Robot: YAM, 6 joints.
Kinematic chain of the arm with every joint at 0, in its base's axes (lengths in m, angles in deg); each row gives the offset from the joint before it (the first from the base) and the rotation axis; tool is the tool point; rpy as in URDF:
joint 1: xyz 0 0 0.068 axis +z
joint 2: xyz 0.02 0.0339 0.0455 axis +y
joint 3: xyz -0.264 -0.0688 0 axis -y
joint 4: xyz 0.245 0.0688 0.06 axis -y
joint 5: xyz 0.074 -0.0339 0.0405 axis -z
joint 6: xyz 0.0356 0 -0.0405 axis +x
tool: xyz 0 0 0 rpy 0 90 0
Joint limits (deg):
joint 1: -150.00..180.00
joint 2: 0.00..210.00
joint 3: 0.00..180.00
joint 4: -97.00..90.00
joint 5: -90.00..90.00
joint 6: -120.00..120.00
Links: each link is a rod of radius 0.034 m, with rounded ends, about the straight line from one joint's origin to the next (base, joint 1, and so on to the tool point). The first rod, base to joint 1, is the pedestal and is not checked.
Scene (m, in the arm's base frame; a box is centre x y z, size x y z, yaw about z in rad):
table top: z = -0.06
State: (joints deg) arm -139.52 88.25 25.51 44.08 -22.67 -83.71
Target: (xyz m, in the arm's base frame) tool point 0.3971 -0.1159 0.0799
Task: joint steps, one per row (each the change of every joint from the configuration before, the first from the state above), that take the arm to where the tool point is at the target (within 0.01 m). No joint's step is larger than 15 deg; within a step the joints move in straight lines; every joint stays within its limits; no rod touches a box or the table.
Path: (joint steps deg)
1: 13.44 4.08 3.46 -0.06 -0.58 0.00
2: 13.44 4.09 3.46 -0.05 -0.57 0.00
3: 13.44 4.08 3.46 -0.06 -0.58 0.00
4: 13.43 4.09 3.46 -0.05 -0.57 0.00
5: 13.44 4.08 3.46 -0.06 -0.58 0.00
6: 13.44 4.09 3.46 -0.05 -0.57 0.00
7: 13.44 4.08 3.46 -0.06 -0.58 0.00
8: 13.44 4.09 3.46 -0.05 -0.57 0.00
9: 13.44 4.08 3.46 -0.06 -0.58 0.00

